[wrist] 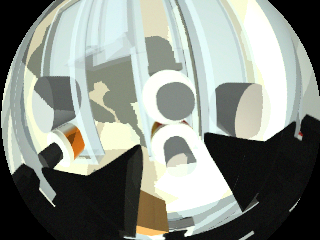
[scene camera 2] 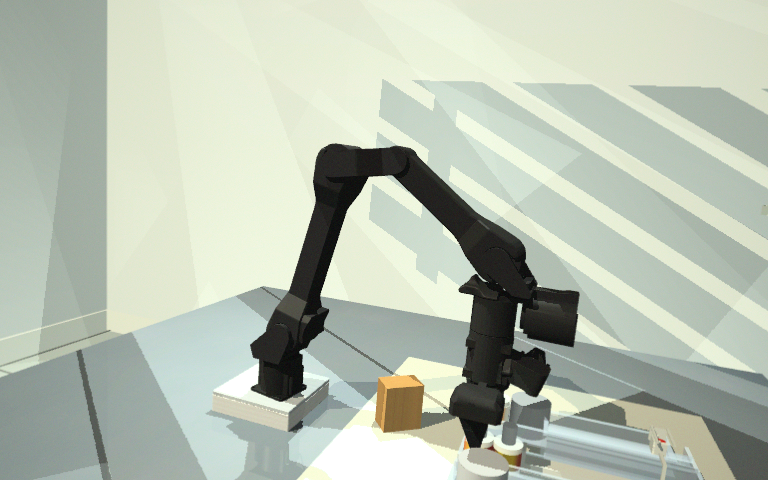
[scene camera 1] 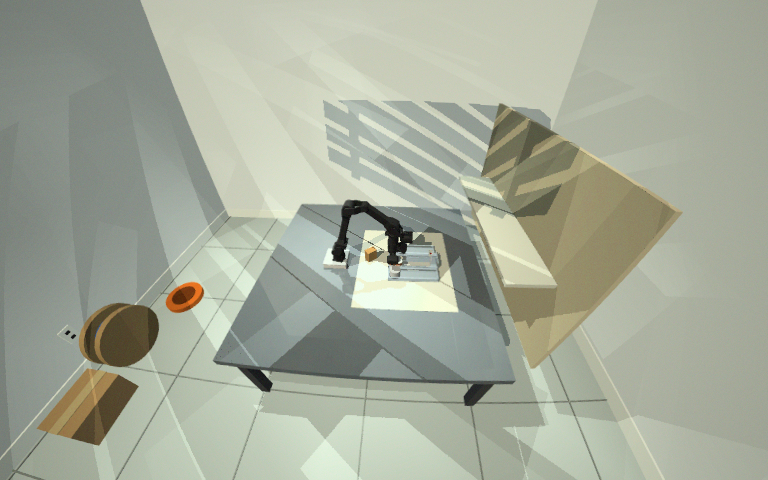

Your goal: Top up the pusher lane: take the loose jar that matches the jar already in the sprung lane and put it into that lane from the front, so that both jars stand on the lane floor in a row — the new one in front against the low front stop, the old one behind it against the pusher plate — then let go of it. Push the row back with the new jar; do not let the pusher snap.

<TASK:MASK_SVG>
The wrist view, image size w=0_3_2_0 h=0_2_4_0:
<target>my gripper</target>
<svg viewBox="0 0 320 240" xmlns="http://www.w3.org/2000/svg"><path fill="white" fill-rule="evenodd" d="M136 237L144 159L141 145L133 145L129 151L99 168L99 171L89 173L88 176L48 167L41 168L45 180L56 193L52 204L40 192L41 180L35 169L23 163L16 168L15 173L12 173L17 191L23 197L29 211L56 240L133 240L124 237ZM320 120L309 115L303 117L300 132L303 133L301 140L297 140L295 136L296 121L276 132L267 141L240 139L215 132L205 133L204 145L209 156L212 156L213 163L219 168L244 215L217 228L208 229L207 232L168 240L240 240L252 231L255 235L245 240L267 240L291 215L293 205L299 201L311 179L319 152Z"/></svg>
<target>orange-brown block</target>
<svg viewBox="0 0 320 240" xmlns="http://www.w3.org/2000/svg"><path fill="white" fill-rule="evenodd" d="M140 189L139 208L137 208L139 209L139 212L137 212L139 216L137 216L136 232L140 233L140 235L148 236L168 233L167 204L165 204L165 200L149 195L149 193L145 193L145 191Z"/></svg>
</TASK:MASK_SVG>
